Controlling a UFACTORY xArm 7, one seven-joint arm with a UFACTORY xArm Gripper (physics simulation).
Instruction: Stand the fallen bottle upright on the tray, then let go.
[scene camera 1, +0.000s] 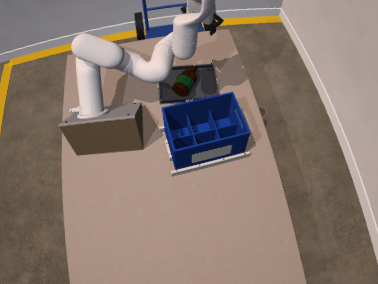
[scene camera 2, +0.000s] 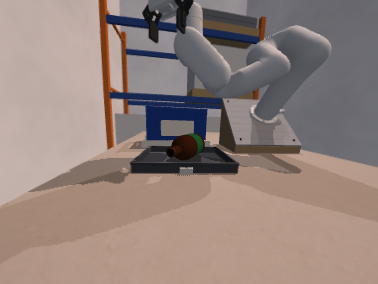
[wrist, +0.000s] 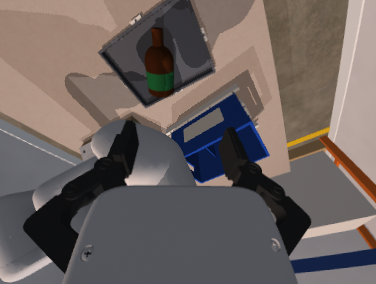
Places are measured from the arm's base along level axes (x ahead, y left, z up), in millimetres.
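Pixels of known places: gripper, between the fingertips: (scene camera 1: 201, 29) (scene camera 2: 166, 36) (wrist: 181, 134); arm's base, origin of its link: (scene camera 1: 92, 114) (scene camera 2: 262, 114).
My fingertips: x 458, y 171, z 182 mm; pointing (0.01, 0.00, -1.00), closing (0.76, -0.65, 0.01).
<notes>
Ahead of a thing's pixels: the offset from my fingertips to its top centre.
A brown bottle {57 mm back, 7 mm left, 261 mm down} (scene camera 1: 185, 82) (scene camera 2: 187, 146) (wrist: 159, 70) with a green label lies on its side in the dark tray (scene camera 1: 161, 93) (scene camera 2: 150, 168) (wrist: 122, 80). In scene camera 2 its neck points toward the camera and a little to the left. In scene camera 1 the neck points to the upper right, near the tray's far wall. My gripper (scene camera 2: 168, 29) (wrist: 181, 134) is open and empty, high above the tray and apart from the bottle. In scene camera 1 the black fingers show at the top, partly hidden by the arm.
A blue crate {51 mm back, 295 mm right, 165 mm down} (scene camera 1: 206, 131) (scene camera 2: 151, 122) (wrist: 217, 137) with compartments stands beside the tray, with white rails at its base. The arm's base stands on a sloped block (scene camera 1: 105, 137) (scene camera 2: 260, 131). A racking unit (scene camera 2: 106, 75) with orange posts and a wall stand beyond.
</notes>
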